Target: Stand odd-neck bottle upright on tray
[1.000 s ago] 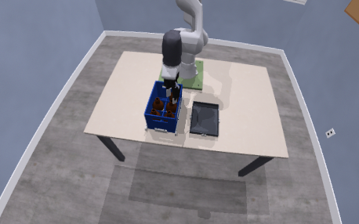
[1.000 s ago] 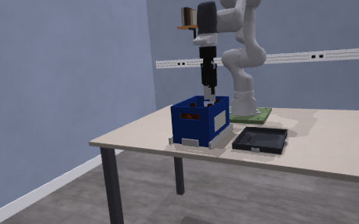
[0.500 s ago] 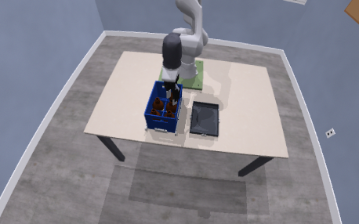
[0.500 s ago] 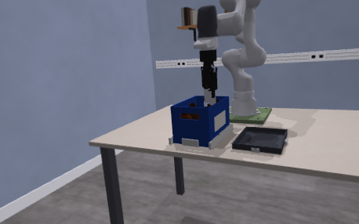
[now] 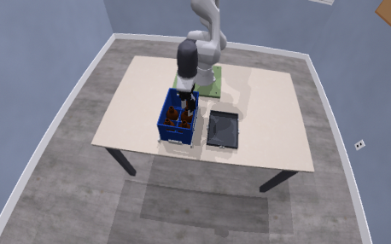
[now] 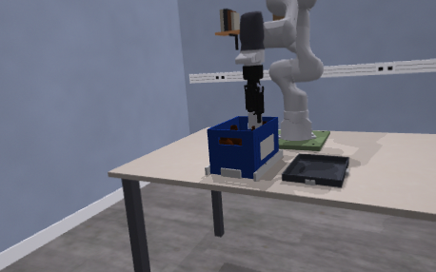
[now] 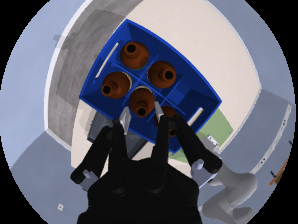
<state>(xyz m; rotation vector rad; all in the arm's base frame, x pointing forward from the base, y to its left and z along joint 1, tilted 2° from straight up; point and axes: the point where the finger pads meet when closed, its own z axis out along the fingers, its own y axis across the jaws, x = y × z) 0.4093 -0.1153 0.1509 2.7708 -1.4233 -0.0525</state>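
My hand is 10 mm past the blue crate, 40 mm to the left of it and 100 mm above it. From my hand the other things lie so: dark tray (30 mm ahead, 230 mm to the left, 170 mm below); bottle (90 mm behind, 20 mm to the left, 90 mm below).
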